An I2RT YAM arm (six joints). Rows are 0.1 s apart.
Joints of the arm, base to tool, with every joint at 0 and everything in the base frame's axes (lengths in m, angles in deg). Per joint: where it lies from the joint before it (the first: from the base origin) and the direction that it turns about. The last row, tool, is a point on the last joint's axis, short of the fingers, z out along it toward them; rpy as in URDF.
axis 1: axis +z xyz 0 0 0.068
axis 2: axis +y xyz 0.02 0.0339 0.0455
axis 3: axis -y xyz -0.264 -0.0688 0
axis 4: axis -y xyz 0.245 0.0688 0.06
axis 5: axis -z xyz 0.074 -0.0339 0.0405
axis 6: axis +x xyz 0.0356 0 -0.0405
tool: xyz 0 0 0 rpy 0 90 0
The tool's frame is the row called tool.
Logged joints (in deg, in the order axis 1, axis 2, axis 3, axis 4, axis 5, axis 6), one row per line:
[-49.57, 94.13, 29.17, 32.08, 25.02, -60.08]
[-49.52, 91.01, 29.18, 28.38, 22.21, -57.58]
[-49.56, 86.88, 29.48, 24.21, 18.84, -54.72]
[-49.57, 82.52, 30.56, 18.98, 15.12, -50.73]
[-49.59, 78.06, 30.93, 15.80, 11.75, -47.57]
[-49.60, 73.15, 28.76, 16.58, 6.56, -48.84]
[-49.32, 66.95, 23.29, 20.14, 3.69, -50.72]
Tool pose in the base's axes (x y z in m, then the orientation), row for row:
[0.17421, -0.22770, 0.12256, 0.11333, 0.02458, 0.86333, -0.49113]
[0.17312, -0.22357, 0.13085, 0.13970, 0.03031, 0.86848, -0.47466]
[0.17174, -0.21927, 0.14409, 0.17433, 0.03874, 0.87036, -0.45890]
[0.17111, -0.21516, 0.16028, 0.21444, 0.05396, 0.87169, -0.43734]
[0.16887, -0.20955, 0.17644, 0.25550, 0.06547, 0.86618, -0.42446]
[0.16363, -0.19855, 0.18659, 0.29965, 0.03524, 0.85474, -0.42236]
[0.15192, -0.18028, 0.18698, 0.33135, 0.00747, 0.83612, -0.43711]
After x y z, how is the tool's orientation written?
As a quaternion, w x y z.
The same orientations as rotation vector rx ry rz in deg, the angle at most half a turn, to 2 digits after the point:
[4.13, 145.10, -82.54]
[5.02, 143.79, -78.59]
[6.29, 141.35, -74.53]
[8.58, 138.54, -69.51]
[10.18, 134.74, -66.03]
[5.36, 130.02, -64.25]
[1.12, 125.22, -65.46]

